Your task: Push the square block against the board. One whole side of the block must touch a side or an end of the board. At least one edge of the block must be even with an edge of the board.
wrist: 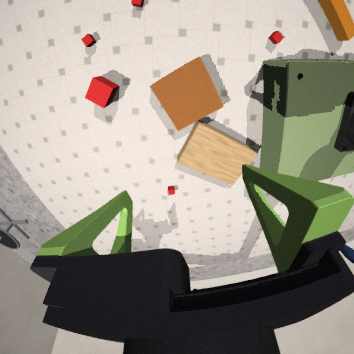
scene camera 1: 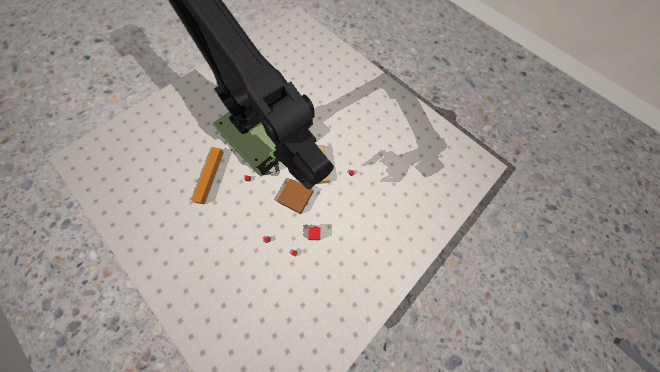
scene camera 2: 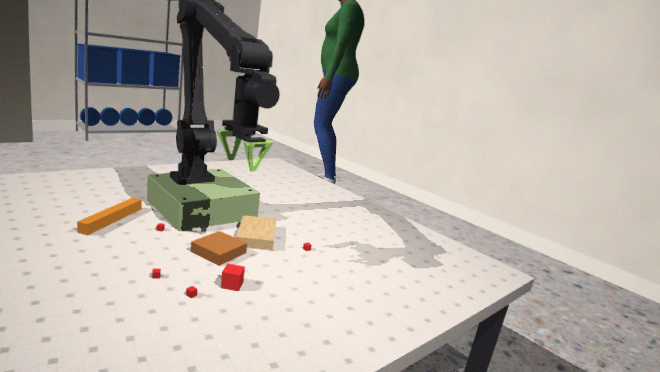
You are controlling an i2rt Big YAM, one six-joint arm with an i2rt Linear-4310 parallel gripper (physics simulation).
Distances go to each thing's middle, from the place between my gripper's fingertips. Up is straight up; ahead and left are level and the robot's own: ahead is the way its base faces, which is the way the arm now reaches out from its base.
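Labels:
The brown square block (scene camera 2: 219, 248) is 2 cm behind my hand, 3 cm to the right of it and 22 cm below it. I also see a red cube (wrist: 101, 91), and it is 13 cm ahead of my hand, 7 cm to the right of my hand and 22 cm below my hand. The light wooden block (scene camera 2: 258, 232) is 7 cm behind my hand, 11 cm to the left of my hand and 22 cm below my hand. As for the orange board (scene camera 2: 93, 223), it is 31 cm behind my hand, 22 cm to the right of my hand and 22 cm below my hand.

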